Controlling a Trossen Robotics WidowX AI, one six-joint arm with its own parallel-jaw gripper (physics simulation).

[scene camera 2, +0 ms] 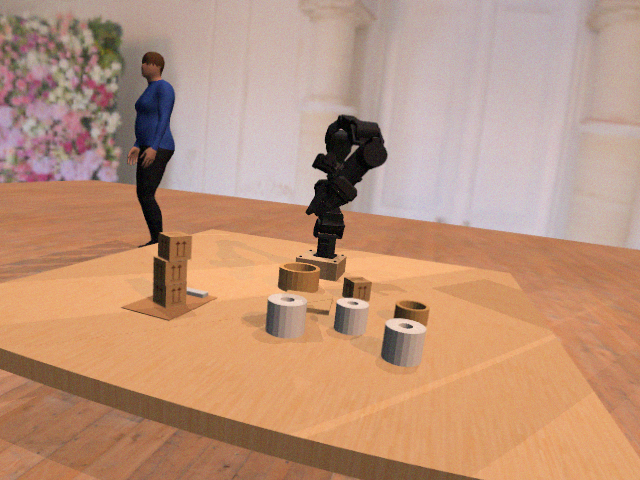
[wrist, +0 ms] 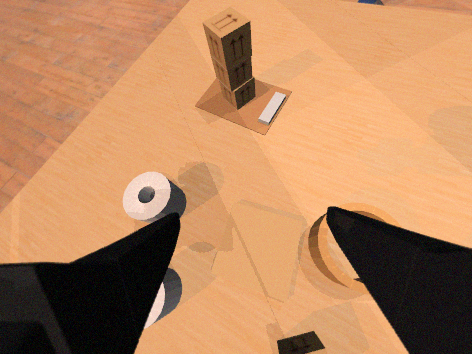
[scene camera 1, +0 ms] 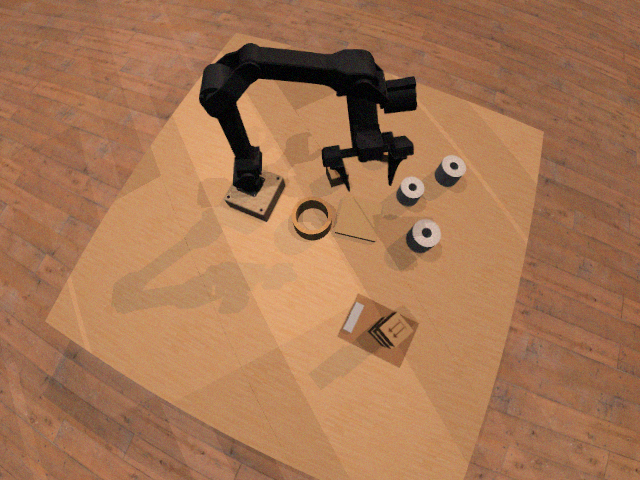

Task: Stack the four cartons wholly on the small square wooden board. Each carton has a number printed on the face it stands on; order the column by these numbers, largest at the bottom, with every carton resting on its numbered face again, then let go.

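Frame: origin at the arm's base, x ahead, y left, z up, level; centimetres.
Seen in the pictures: gripper, between the fingertips: [scene camera 2: 311,214] [wrist: 253,216] [scene camera 1: 369,187]; arm's base, origin of its link: [scene camera 2: 325,255] [scene camera 1: 250,184].
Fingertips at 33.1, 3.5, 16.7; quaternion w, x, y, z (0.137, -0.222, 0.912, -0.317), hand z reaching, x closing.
Note:
Offsets run from my fingertips to a thing's top centre, as dx, dy, dz. "spot": to the spot under its first point.
Three brown cartons with arrow marks stand in a column @[+17.3, -25.8, -6.0] [scene camera 1: 397,329] [scene camera 2: 172,271] [wrist: 232,55] on a reddish-brown rectangular sheet @[spot: +25.4, -30.5, -22.2] [scene camera 1: 403,356] [scene camera 2: 136,307] [wrist: 210,102]. The fourth carton @[-11.7, +11.2, -17.0] [scene camera 1: 334,177] [scene camera 2: 356,288] [wrist: 300,343] stands alone on the table; part of it shows at the wrist view's bottom edge. A thin, light square wooden board @[-0.2, +1.0, -21.2] [scene camera 1: 354,222] [scene camera 2: 320,305] [wrist: 265,245] lies flat between the large ring and the rolls, with no carton on it. My gripper [scene camera 1: 369,187] [wrist: 253,216] is open and empty, raised above the table near the lone carton. The printed numbers are hidden.
A large wooden ring @[-12.5, -5.4, -16.5] [scene camera 1: 312,235] [scene camera 2: 298,279] stands beside the square board. Three grey-white rolls @[+18.6, +2.2, -15.6] [scene camera 1: 419,242] @[+10.8, +14.3, -16.4] [scene camera 1: 407,197] @[+20.5, +26.5, -15.9] [scene camera 1: 445,176] stand on its other side. A smaller ring @[-1.0, +26.7, -18.2] [scene camera 2: 410,314] is behind the nearest roll. A pale bar [scene camera 1: 354,317] [wrist: 272,108] lies on the brown sheet. A person [scene camera 2: 155,118] stands beyond the table.

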